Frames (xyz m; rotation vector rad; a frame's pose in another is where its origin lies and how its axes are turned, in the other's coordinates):
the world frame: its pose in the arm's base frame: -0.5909 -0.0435 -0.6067 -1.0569 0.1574 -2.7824
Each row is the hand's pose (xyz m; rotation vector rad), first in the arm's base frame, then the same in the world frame.
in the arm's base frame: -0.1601 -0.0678 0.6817 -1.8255 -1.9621 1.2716
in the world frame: 0.5235 -0.1272 1.2474 -1.5926 2.1679 0.4157
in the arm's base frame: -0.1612 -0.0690 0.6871 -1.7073 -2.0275 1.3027
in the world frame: 0.5281 -0.1269 1.2507 -1.6469 2.0613 0.4095
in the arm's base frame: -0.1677 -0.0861 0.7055 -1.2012 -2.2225 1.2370
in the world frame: 0.5480 -0.1137 1.2608 -1.9450 1.6512 0.2960
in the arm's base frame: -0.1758 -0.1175 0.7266 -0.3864 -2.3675 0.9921
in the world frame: 0.5735 -0.0871 1.2724 -2.3213 0.9171 0.0990
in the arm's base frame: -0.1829 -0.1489 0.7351 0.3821 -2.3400 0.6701
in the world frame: 0.5902 -0.0584 1.2753 -2.5062 0.1165 -0.0556
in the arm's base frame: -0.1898 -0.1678 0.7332 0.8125 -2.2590 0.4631
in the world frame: 0.5975 -0.0403 1.2700 -2.5143 -0.3724 -0.1102
